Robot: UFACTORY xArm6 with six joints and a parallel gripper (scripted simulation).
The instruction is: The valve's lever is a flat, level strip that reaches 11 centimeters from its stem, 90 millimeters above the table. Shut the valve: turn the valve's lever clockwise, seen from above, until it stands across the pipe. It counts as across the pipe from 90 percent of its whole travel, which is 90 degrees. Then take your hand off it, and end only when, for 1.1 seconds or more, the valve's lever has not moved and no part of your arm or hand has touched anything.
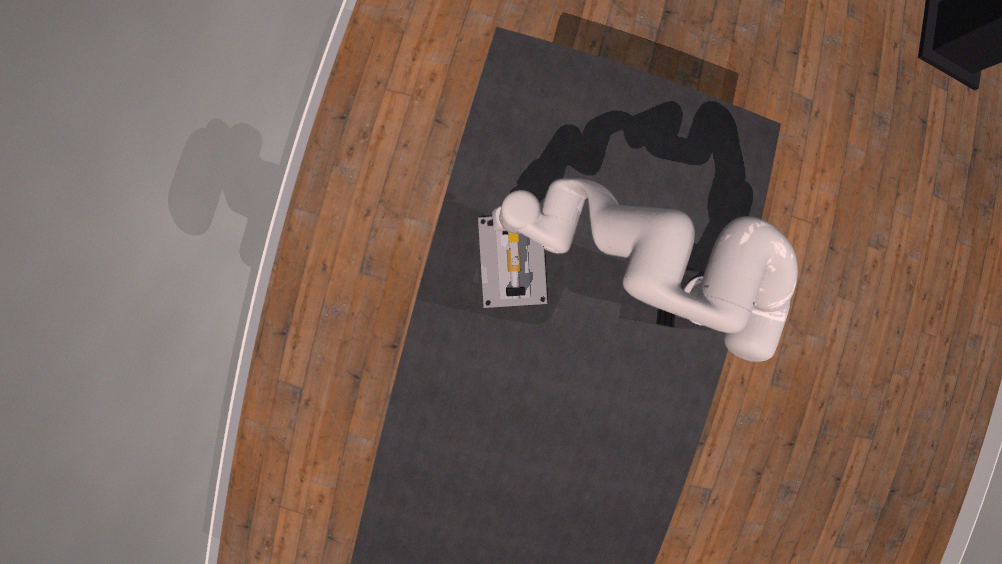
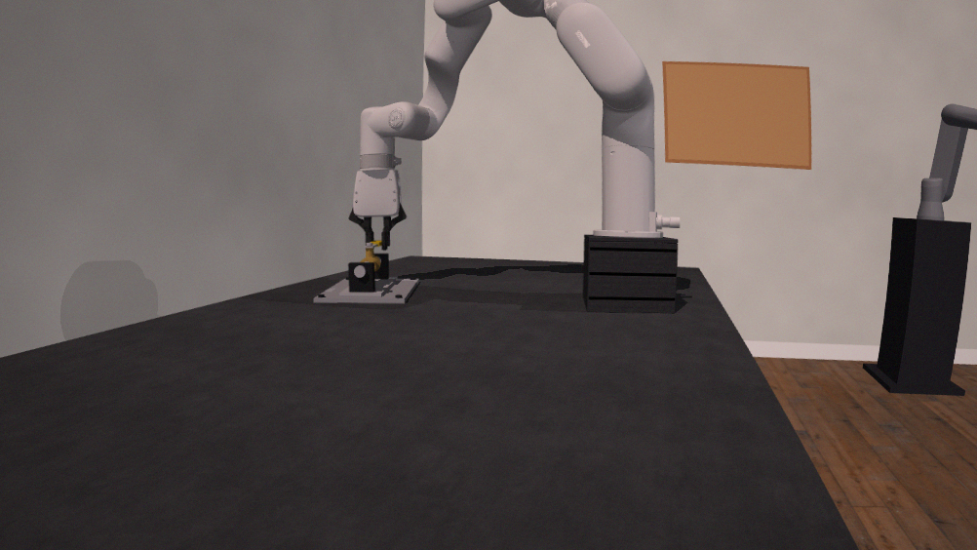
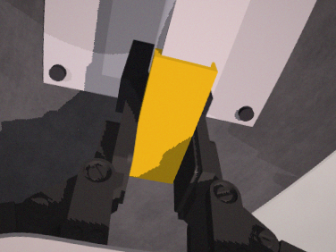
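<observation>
Now: hand 20 mm past the lever and 50 mm to the right of it.
</observation>
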